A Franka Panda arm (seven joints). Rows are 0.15 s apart.
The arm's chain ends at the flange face. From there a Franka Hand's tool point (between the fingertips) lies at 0.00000 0.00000 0.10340 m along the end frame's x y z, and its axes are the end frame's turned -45 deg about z.
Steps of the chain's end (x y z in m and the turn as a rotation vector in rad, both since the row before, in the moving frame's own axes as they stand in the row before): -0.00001 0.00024 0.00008 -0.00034 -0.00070 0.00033; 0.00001 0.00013 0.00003 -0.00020 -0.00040 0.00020; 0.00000 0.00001 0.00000 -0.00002 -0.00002 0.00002; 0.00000 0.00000 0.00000 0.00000 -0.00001 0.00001; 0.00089 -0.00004 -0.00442 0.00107 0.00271 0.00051; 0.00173 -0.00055 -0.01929 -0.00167 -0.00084 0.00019; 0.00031 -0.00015 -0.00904 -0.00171 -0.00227 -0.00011; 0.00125 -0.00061 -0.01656 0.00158 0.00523 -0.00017; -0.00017 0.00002 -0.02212 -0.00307 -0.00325 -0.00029; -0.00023 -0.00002 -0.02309 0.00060 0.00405 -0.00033; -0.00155 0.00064 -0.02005 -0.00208 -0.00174 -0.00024
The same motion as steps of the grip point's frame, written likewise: -0.00025 0.00014 0.00008 0.00025 -0.00074 0.00033; -0.00013 0.00008 0.00003 0.00014 -0.00042 0.00020; -0.00001 0.00001 0.00000 0.00000 -0.00003 0.00002; 0.00000 0.00000 0.00000 0.00001 -0.00001 0.00001; 0.00093 0.00072 -0.00442 -0.00116 0.00267 0.00051; 0.00143 0.00090 -0.01929 -0.00059 -0.00177 0.00019; 0.00003 0.00007 -0.00904 0.00040 -0.00281 -0.00011; 0.00181 0.00072 -0.01656 -0.00258 0.00482 -0.00017; -0.00060 -0.00012 -0.02212 0.00013 -0.00447 -0.00029; 0.00019 0.00008 -0.02309 -0.00244 0.00329 -0.00033; -0.00183 -0.00062 -0.02005 -0.00024 -0.00270 -0.00024
